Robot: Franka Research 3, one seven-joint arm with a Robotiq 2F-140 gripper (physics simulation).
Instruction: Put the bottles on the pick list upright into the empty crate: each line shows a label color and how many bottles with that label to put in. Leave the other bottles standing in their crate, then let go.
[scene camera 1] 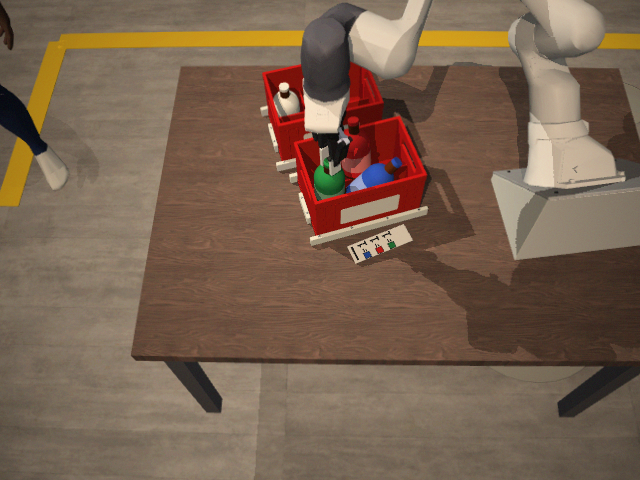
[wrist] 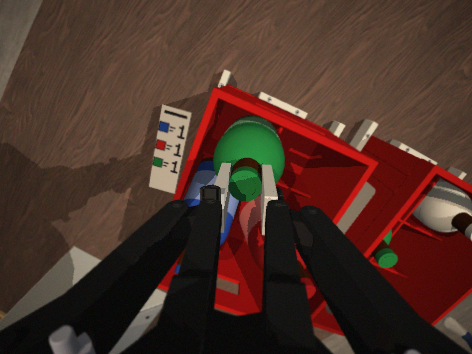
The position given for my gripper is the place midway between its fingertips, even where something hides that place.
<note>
I see my gripper (scene camera 1: 330,167), a blue bottle (scene camera 1: 376,174), a green bottle (scene camera 1: 326,186), a red bottle (scene camera 1: 358,159) and a pick list (wrist: 173,127).
The blue bottle is seen too in the wrist view (wrist: 205,175). The red bottle shows as well in the wrist view (wrist: 249,213). My gripper also shows in the wrist view (wrist: 246,178).
</note>
